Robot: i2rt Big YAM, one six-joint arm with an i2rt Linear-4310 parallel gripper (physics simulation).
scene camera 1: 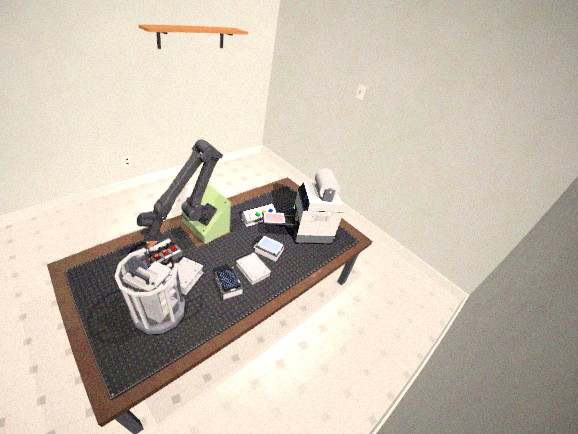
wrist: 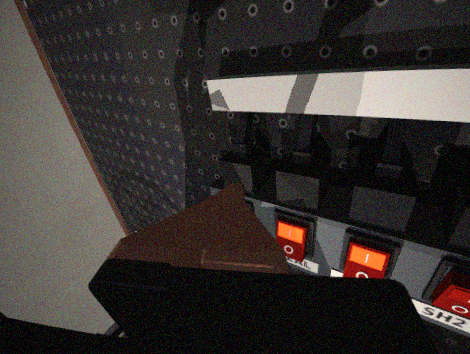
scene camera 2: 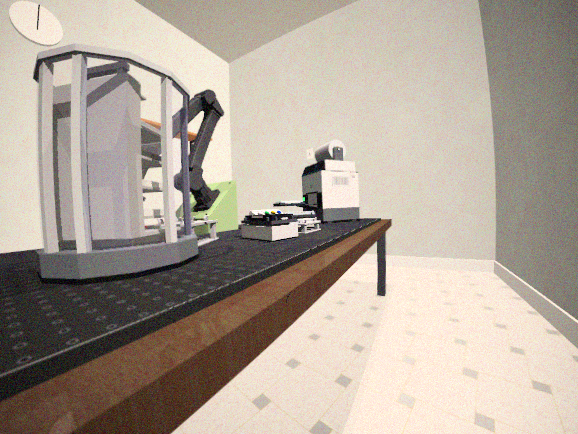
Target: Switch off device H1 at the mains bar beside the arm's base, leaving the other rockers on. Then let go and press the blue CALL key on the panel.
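Where they show: gripper, fingertip midpoint: [scene camera 1: 147, 248] [wrist: 236, 192]; arm's base, origin of the base link: [scene camera 1: 207, 214] [scene camera 2: 208, 201].
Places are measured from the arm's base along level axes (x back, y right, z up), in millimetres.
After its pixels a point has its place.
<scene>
The mains bar [scene camera 1: 169, 250] {x -34, y 304, z -84 mm} [wrist: 326, 250] {x -25, y 340, z -94 mm} has a row of red rockers. In the wrist view the SEAL rocker [wrist: 291, 239] {x -13, y 362, z -84 mm} and the one beside it [wrist: 366, 259] {x -12, y 314, z -85 mm} are lit orange at their I ends. The SH2 rocker [wrist: 456, 296] {x -18, y 270, z -82 mm} is partly in view and looks unlit red. My gripper [scene camera 1: 151, 244] {x 41, y 382, z -59 mm} [wrist: 236, 192] {x 41, y 382, z -59 mm} is shut and empty, its brown tips at the bar's end, left of SEAL. They cover the H1 rocker's place, so its state is hidden. The white panel [scene camera 1: 249, 218] {x -132, y -241, z -72 mm} [scene camera 2: 256, 213] stands farther along the table with its blue CALL key [scene camera 1: 270, 210] {x -173, y -389, z -65 mm} [scene camera 2: 279, 212] {x -180, y -382, z -70 mm}.
A round barred enclosure [scene camera 1: 157, 328] {x -375, y 594, z -87 mm} [scene camera 2: 120, 262] {x -380, y 599, z -110 mm} stands close in front of the bar and hides my gripper in scene camera 2. White trays [scene camera 1: 253, 268] {x -427, y 33, z -91 mm} and a dark-topped box [scene camera 1: 228, 278] {x -397, y 190, z -66 mm} stand mid-table. A green arm mount [scene camera 1: 218, 220] {x -78, y -19, z -5 mm} and white machine [scene camera 1: 317, 222] {x -518, y -410, z 51 mm} [scene camera 2: 340, 192] {x -527, y -416, z 25 mm} stand beyond.
</scene>
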